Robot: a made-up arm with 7 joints.
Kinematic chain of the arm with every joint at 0, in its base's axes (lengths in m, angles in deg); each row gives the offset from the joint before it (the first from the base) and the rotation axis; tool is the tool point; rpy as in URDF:
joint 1: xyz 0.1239 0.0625 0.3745 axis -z
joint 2: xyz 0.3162 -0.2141 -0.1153 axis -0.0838 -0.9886 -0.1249
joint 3: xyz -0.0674 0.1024 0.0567 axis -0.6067 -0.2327 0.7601
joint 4: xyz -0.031 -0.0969 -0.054 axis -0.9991 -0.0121 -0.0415
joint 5: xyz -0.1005 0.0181 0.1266 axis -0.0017 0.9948 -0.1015
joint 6: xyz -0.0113 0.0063 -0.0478 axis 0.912 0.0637 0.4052
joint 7: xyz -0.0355 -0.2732 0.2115 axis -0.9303 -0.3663 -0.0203
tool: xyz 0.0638 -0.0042 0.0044 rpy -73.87 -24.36 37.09
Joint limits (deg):
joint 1: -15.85..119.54
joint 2: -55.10..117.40
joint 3: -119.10..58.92
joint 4: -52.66..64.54
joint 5: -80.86..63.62
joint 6: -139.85..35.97
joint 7: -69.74..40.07
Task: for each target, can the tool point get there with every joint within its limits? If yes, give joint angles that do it. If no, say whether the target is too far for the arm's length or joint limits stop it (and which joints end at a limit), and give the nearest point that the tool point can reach.
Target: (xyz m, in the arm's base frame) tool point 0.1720 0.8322 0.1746
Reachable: no: joint limits stop it (at a limit: joint 1, joint 4) | nearest point 0.2779 0.4663 0.1764 | short by 0.381 m
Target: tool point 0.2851 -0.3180 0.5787
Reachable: yes | joints -3.94 13.11 14.83 10.55 12.92 7.58 10.45
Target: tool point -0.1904 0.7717 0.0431
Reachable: no: joint limits stop it (at a limit: joint 1, joint 4) | nearest point -0.1539 0.4263 0.1273 | short by 0.357 m
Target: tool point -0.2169 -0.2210 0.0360
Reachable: yes | joints 59.64 100.96 -11.47 -17.43 27.23 -17.05 -32.23
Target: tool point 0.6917 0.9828 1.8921
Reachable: no: too far | nearest point 0.4488 0.2607 0.8248 | short by 1.311 m
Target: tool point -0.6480 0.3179 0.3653
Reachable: no: joint limits stop it (at a limit: joint 1, joint 4) | nearest point -0.5214 0.2239 0.3750 | short by 0.158 m
